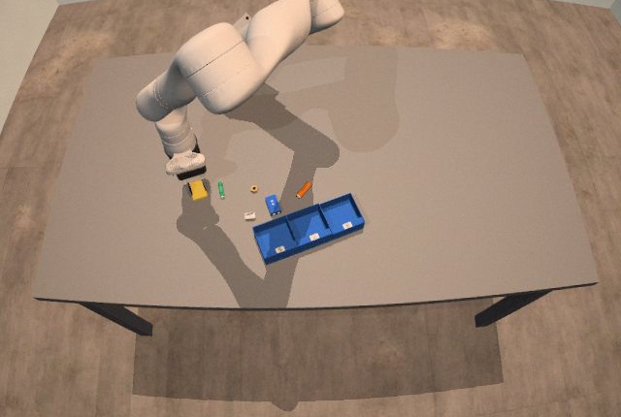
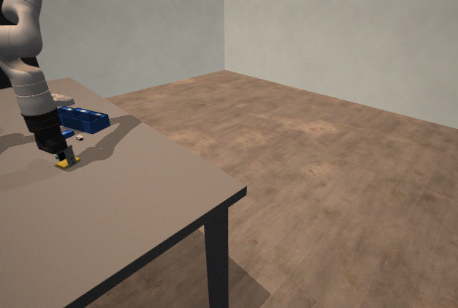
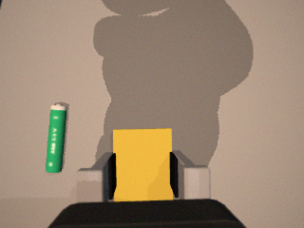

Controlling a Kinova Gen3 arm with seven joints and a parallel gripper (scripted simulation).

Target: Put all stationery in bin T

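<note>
Right now my hand is 30 cm to the right of the blue three-compartment bin and 6 cm short of it. Also, from my hand: yellow pad 2 cm below; then green marker 6 cm to the left, 2 cm below, 1 cm behind; then yellow ring 14 cm to the left, 3 cm behind, 2 cm below.
</note>
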